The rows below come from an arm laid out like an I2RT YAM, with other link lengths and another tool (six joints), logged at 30 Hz.
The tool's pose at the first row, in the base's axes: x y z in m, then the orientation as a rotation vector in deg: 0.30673, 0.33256, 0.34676, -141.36, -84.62, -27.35
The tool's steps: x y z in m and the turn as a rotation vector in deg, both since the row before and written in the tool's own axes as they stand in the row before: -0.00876, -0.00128, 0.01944, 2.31, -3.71, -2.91; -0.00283, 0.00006, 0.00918, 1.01, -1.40, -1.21; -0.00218, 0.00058, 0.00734, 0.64, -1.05, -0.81; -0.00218, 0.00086, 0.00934, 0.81, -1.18, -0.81; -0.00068, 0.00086, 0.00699, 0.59, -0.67, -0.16; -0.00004, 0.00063, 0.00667, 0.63, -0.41, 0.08; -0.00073, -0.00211, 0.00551, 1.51, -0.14, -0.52; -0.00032, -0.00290, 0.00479, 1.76, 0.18, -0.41; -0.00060, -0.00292, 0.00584, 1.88, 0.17, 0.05; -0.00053, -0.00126, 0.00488, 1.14, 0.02, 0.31; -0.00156, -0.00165, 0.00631, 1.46, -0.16, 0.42; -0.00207, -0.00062, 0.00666, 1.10, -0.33, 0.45; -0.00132, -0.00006, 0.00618, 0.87, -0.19, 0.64; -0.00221, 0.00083, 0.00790, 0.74, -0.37, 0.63
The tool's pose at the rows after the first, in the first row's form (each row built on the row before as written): 0.30485, 0.33295, 0.32549, -139.86, -89.47, -21.57; 0.30465, 0.33343, 0.31590, -139.04, -91.38, -19.27; 0.30486, 0.33354, 0.30822, -138.55, -92.69, -17.63; 0.30534, 0.33403, 0.29861, -137.98, -94.00, -15.68; 0.30612, 0.33507, 0.29166, -137.78, -94.33, -14.41; 0.30682, 0.33663, 0.28518, -137.59, -94.24, -13.37; 0.30462, 0.33820, 0.27988, -136.16, -94.52, -11.98; 0.30170, 0.34020, 0.27553, -134.47, -94.44, -10.73; 0.29848, 0.34228, 0.27021, -133.05, -93.76, -9.29; 0.29674, 0.34367, 0.26566, -132.44, -93.05, -8.28; 0.29405, 0.34472, 0.25961, -131.75, -92.20, -6.78; 0.29194, 0.34514, 0.25295, -131.41, -91.50, -5.39; 0.29054, 0.34592, 0.24684, -131.32, -90.58, -4.31; 0.28925, 0.34618, 0.23870, -131.39, -89.80, -3.14
